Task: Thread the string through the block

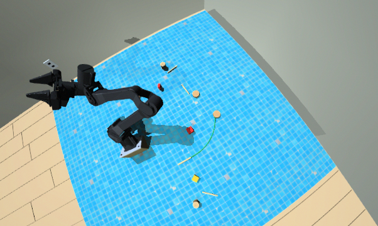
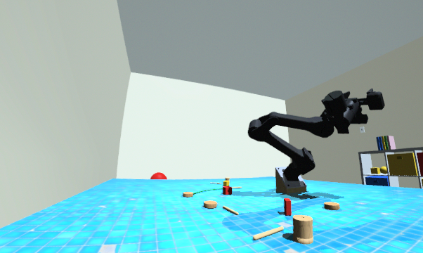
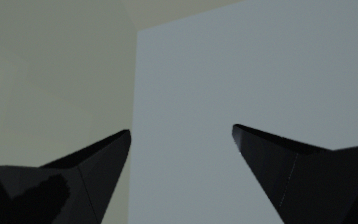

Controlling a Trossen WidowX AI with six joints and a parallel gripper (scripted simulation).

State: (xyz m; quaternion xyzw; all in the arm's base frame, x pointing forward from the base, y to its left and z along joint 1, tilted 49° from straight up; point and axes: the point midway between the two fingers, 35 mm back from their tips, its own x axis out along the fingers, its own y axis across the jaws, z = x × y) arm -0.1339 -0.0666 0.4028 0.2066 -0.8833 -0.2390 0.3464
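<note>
Right now my gripper tip is 480 mm short of the wooden cylinder, 140 mm to the right of it and 380 mm above it. Round my gripper tip: red upright piece: 410 mm ahead, 20 mm to the left, 380 mm below; yellow cube: 410 mm ahead, 520 mm to the right, 390 mm below; round wooden button: 640 mm ahead, 260 mm to the right, 400 mm below.
</note>
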